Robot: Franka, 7 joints.
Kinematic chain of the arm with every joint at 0, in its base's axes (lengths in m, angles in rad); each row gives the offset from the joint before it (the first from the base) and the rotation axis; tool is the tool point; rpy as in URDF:
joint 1: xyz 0 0 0.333 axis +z
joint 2: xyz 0 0 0 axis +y
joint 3: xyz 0 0 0.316 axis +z
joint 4: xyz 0.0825 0 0 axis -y
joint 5: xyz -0.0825 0 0.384 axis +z
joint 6: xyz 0 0 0 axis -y
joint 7: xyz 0.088 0 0 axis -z
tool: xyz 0 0 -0.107 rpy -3.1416 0 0
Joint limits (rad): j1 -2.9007..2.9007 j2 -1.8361..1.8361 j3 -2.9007..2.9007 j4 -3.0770..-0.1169 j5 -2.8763..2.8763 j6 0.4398..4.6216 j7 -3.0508..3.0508
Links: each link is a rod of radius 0.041 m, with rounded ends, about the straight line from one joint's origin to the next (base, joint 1, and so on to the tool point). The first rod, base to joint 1, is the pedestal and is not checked.
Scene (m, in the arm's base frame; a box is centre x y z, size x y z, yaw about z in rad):
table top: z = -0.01
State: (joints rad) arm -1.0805 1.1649 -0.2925 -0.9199 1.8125 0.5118 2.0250
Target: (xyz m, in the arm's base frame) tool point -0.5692 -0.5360 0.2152
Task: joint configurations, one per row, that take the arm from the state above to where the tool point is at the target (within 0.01 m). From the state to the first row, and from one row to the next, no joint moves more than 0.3 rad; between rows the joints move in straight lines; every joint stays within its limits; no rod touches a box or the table.
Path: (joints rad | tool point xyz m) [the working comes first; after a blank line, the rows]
Joints at the target: 0.8593 -1.6709 0.1005 -0.1169 2.3589 1.4042 2.0250
Straight joint move there: clear.

1: -0.8865 0.8813 -0.2532 -0.8396 1.8671 0.6010 2.0250 | 0.4695 -0.4831 0.5205
2: -0.6925 0.5977 -0.2139 -0.7593 1.9218 0.6903 2.0250 | 0.4988 -0.3165 0.7377
3: -0.4985 0.3142 -0.1746 -0.6790 1.9764 0.7795 2.0250 | 0.4192 -0.1274 0.9188
4: -0.3046 0.0306 -0.1353 -0.5987 2.0311 0.8688 2.0250 | 0.2354 0.0296 1.0395
5: -0.1106 -0.2530 -0.0960 -0.5184 2.0857 0.9580 2.0250 | -0.0187 0.1083 1.0824
6: 0.0834 -0.5366 -0.0567 -0.4381 2.1404 1.0473 2.0250 | -0.2887 0.0847 1.0394
7: 0.2774 -0.8201 -0.0174 -0.3578 2.1950 1.1365 2.0250 | -0.5144 -0.0348 0.9134
8: 0.4714 -1.1037 0.0219 -0.2775 2.2496 1.2257 2.0250 | -0.6471 -0.2149 0.7179
9: 0.6654 -1.3873 0.0612 -0.1972 2.3043 1.3150 2.0250 | -0.6628 -0.4012 0.4756
10: 0.8593 -1.6709 0.1005 -0.1169 2.3589 1.4042 2.0250 | -0.5692 -0.5360 0.2152

